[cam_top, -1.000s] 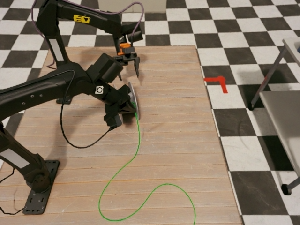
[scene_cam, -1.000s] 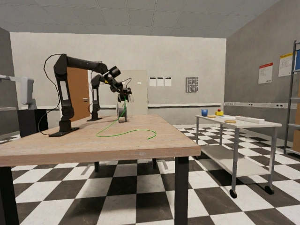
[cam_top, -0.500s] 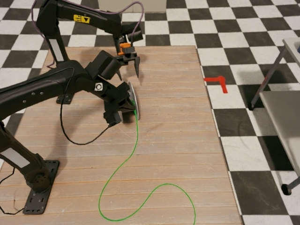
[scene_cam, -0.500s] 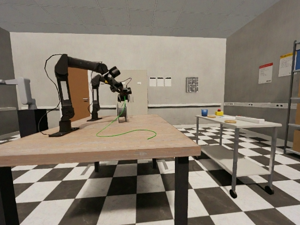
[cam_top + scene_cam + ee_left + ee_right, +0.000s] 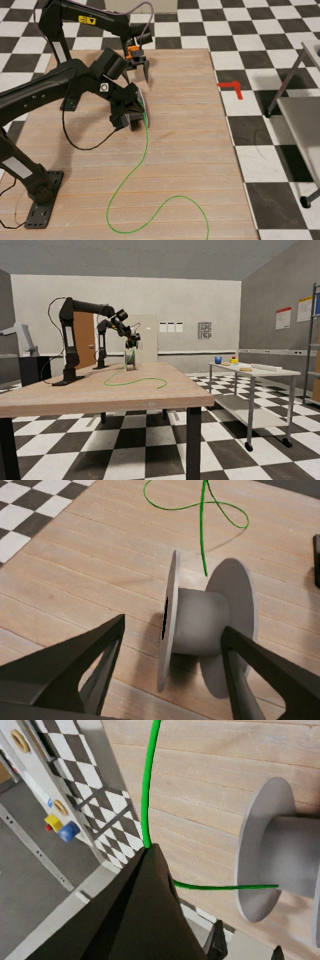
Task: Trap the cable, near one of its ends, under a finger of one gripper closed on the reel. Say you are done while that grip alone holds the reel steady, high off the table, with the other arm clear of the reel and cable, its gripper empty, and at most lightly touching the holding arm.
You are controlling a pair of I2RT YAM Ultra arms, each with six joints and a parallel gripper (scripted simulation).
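Now: left hand 100 mm above the grey reel, 60 mm to the left of it and 20 mm past it.
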